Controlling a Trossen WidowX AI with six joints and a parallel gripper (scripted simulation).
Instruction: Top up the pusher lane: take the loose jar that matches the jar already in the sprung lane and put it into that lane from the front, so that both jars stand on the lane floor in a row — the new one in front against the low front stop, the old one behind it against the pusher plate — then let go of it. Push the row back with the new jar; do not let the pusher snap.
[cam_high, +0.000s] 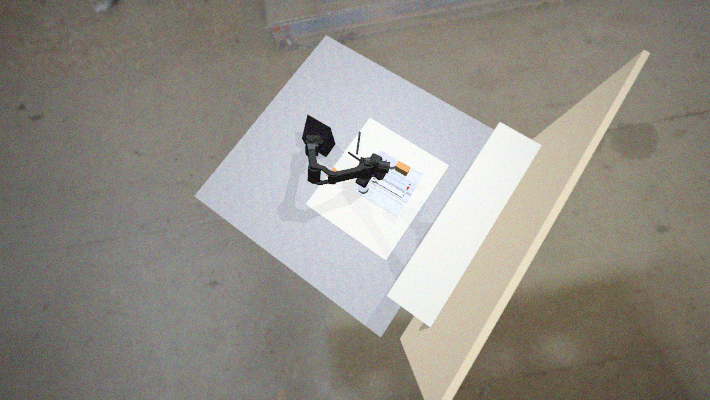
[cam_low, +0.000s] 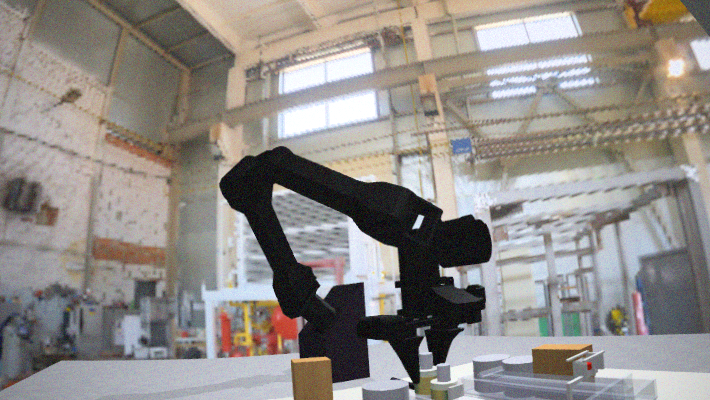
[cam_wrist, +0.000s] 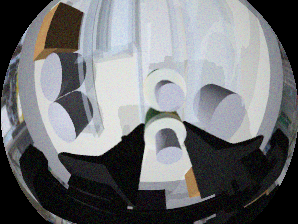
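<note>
Now: gripper tip 140 mm short of the clear pusher lane unit, 30 mm to the right of it and 20 mm above it. Also, from my gripper tip: red mark 220 mm ahead, 40 mm to the left, 30 mm above; brown box 130 mm to the left, 130 mm ahead.
</note>
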